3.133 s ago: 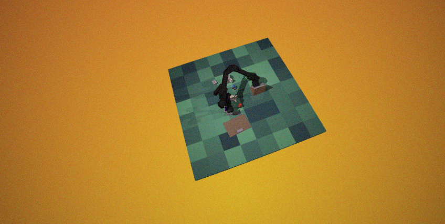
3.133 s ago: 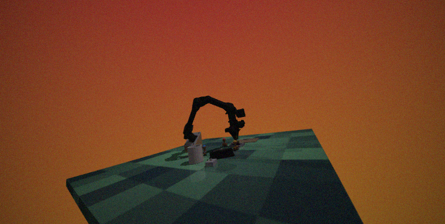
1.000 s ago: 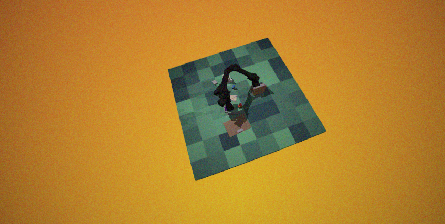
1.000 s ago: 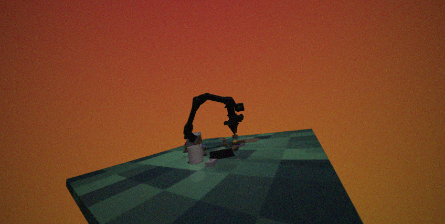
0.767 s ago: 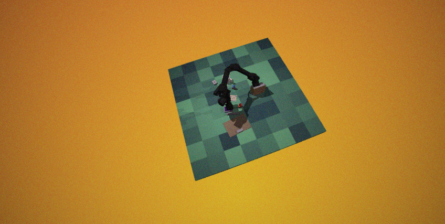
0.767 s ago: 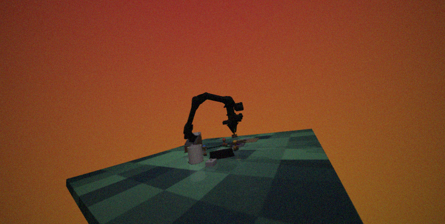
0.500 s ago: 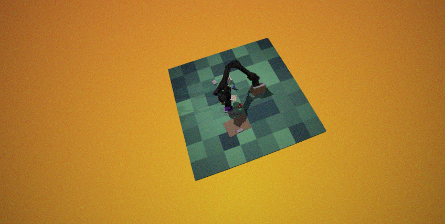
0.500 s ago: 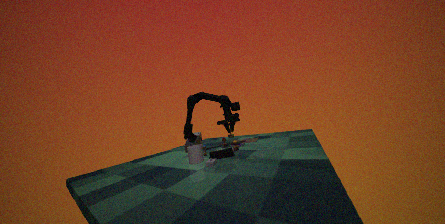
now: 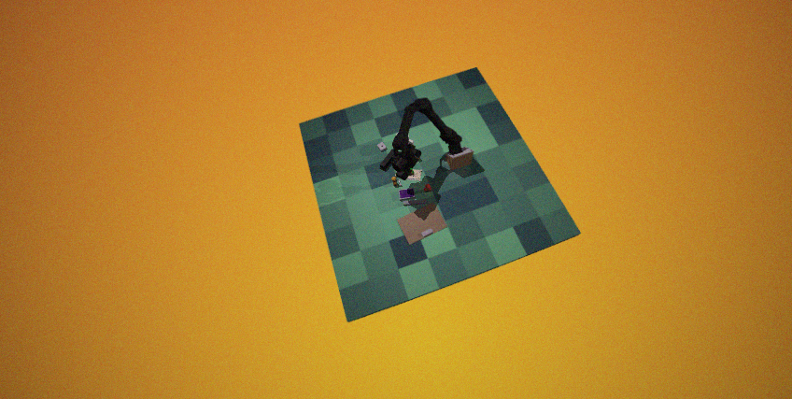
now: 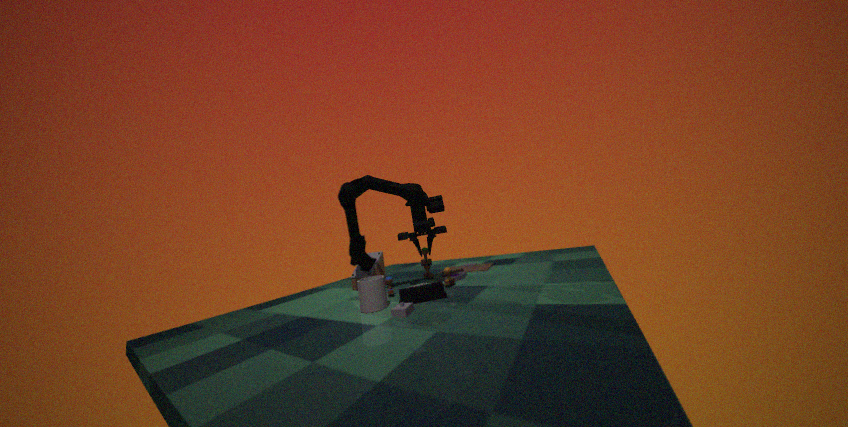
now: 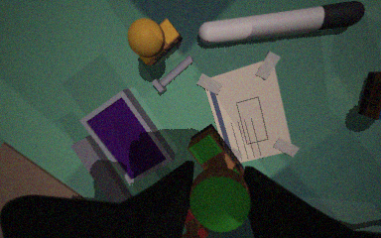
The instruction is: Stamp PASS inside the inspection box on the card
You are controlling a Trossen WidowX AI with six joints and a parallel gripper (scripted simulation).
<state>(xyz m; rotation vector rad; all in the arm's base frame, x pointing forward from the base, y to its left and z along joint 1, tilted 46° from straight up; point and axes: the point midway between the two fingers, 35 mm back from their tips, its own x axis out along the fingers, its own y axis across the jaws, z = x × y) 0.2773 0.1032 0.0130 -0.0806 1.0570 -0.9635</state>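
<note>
My gripper tip is now 11 cm above the white card, 3 cm to the left of it and 2 cm past it. Also, from my gripper tip: green-knobbed stamp: 2 cm below; orange-knobbed stamp: 9 cm below, 9 cm ahead; grey peg: 10 cm below, 6 cm ahead, 1 cm to the left.
</note>
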